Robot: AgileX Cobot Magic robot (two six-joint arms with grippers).
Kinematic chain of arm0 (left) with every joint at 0, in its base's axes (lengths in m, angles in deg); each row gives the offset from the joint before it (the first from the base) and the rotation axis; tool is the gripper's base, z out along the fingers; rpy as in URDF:
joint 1: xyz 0 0 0.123 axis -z
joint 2: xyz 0 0 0 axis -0.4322 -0.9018 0
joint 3: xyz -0.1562 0.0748 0.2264 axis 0.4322 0.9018 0
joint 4: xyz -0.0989 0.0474 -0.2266 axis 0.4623 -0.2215 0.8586
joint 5: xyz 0 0 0 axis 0.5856 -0.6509 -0.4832
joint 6: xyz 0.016 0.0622 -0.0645 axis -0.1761 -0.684 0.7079
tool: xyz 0 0 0 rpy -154.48 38.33 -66.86
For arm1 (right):
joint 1: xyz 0 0 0.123 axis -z
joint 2: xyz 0 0 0 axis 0.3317 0.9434 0
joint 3: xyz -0.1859 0.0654 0.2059 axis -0.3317 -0.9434 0
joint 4: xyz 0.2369 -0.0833 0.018 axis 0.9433 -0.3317 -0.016
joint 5: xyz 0 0 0 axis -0.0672 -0.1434 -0.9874
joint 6: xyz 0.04 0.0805 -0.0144 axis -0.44 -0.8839 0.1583
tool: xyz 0 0 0 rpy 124.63 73.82 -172.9
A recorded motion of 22 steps. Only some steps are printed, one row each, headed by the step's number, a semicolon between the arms.
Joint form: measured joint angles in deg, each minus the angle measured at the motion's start. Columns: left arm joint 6, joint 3, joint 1, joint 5, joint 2, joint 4; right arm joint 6, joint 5, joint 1, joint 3, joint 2, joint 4.
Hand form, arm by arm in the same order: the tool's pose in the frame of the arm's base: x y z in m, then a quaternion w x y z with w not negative. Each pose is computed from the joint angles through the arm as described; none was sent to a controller.
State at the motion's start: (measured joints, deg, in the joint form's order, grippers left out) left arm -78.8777 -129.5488 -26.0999 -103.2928 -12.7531 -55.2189; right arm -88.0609 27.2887 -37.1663 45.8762 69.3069 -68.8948
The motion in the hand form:
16: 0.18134 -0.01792 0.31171 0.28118 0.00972 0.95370 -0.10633; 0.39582 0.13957 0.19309 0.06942 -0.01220 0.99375 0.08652
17: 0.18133 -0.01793 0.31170 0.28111 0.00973 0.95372 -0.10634; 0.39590 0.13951 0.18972 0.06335 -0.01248 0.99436 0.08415
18: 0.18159 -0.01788 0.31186 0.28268 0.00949 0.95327 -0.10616; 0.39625 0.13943 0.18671 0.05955 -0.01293 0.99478 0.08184
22: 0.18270 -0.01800 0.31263 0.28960 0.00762 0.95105 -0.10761; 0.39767 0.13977 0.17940 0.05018 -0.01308 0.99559 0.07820
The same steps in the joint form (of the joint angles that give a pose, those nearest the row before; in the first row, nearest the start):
16: 0.00 0.00 0.00 2.06 0.00 -0.01; -0.85 -1.74 -0.09 11.22 9.25 -3.61
17: 0.00 0.00 0.00 2.05 0.00 -0.01; -0.85 -2.04 -0.09 11.22 9.69 -3.69
18: 0.00 0.00 0.00 2.24 0.00 -0.01; -0.85 -2.13 -0.09 11.22 10.10 -3.84
22: 0.00 0.00 0.00 3.07 0.00 0.26; -0.85 -2.39 -0.09 11.45 11.22 -3.95

